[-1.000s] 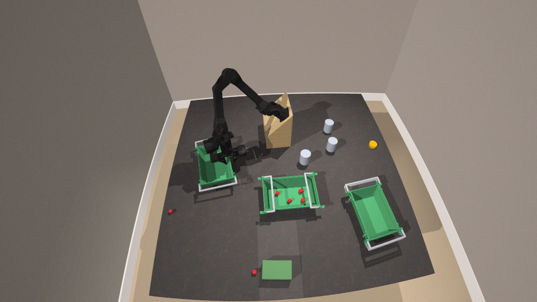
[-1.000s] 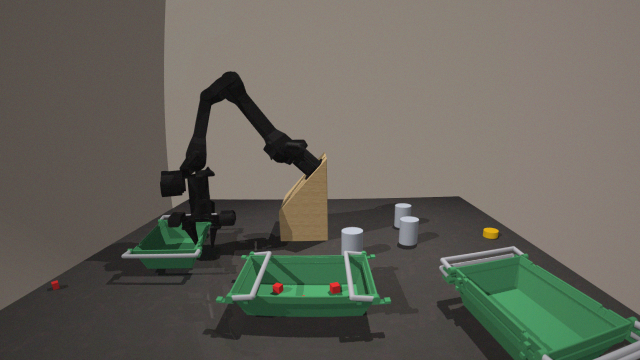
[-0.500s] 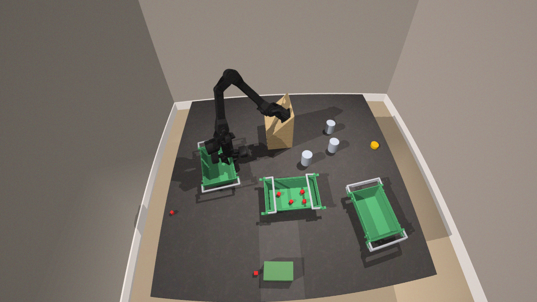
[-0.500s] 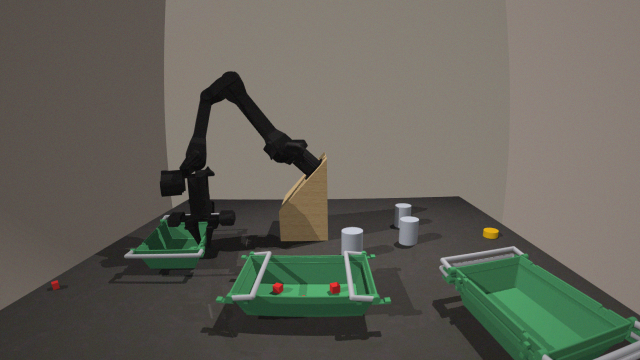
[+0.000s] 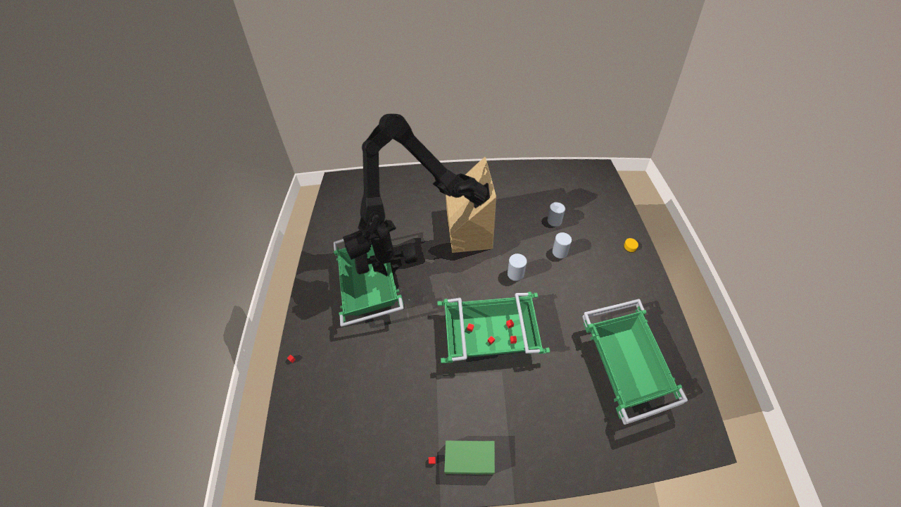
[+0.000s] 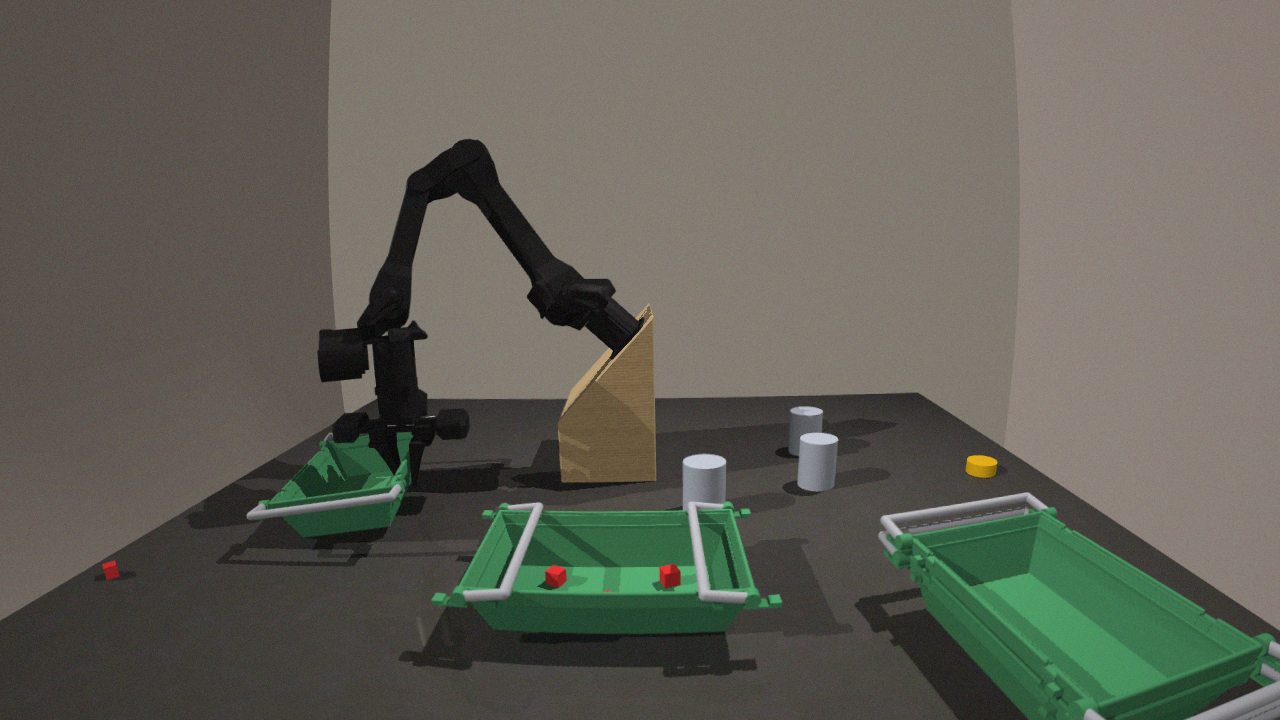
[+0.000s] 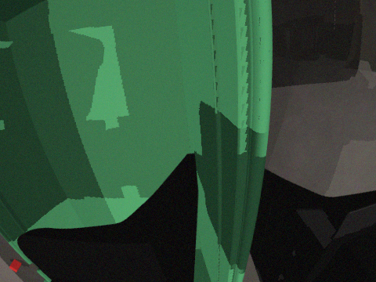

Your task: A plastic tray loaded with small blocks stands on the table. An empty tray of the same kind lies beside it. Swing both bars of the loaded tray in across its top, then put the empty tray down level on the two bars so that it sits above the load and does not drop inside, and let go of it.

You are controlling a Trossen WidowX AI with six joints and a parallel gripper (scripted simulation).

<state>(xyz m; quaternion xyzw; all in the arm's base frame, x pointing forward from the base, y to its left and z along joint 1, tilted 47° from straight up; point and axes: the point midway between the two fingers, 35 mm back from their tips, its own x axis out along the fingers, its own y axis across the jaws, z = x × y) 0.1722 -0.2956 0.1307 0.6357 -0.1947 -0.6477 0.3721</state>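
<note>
My gripper tip is 70 mm to the left of the tray, 20 mm below it and 20 mm short of it. The rest, counted from my gripper tip: flat green slab (570 mm ahead, 230 mm to the left, 10 mm below); yellow disc (850 mm to the left, 100 mm behind, 20 mm below).
</note>
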